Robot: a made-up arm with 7 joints.
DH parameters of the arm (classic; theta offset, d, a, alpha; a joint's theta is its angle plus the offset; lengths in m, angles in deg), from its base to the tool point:
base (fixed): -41.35 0 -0.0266 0
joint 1: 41.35 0.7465 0.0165 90
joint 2: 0 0.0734 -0.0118 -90
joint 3: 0 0.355 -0.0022 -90
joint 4: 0 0.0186 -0.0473 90
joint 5: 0 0.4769 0.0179 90
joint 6: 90 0.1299 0.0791 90
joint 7: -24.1 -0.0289 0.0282 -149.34
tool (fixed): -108.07 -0.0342 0 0
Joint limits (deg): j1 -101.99..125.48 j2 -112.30..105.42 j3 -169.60..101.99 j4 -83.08..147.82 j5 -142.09..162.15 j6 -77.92..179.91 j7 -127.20..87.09
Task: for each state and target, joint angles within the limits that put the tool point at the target. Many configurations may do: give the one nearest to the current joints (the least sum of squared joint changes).
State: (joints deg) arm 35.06 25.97 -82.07 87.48 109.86 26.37 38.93
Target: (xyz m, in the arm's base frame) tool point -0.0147 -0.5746 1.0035
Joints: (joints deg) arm 0.28 41.30 -73.25 97.24 111.24 39.00 36.93
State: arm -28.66 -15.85 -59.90 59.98 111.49 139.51 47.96
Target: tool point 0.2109 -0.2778 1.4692
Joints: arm -10.09 -13.85 -57.00 13.37 111.91 106.81 46.47
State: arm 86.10 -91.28 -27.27 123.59 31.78 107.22 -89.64
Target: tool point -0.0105 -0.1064 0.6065
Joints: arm 66.54 -112.30 13.74 147.82 78.40 116.74 -101.88
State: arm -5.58 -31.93 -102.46 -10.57 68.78 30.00 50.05
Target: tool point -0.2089 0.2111 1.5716
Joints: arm 3.01 6.53 -91.52 -32.63 61.07 44.82 48.84
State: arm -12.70 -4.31 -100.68 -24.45 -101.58 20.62 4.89
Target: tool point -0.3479 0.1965 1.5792
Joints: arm -5.77 26.31 -93.85 -7.11 -98.69 15.35 6.81
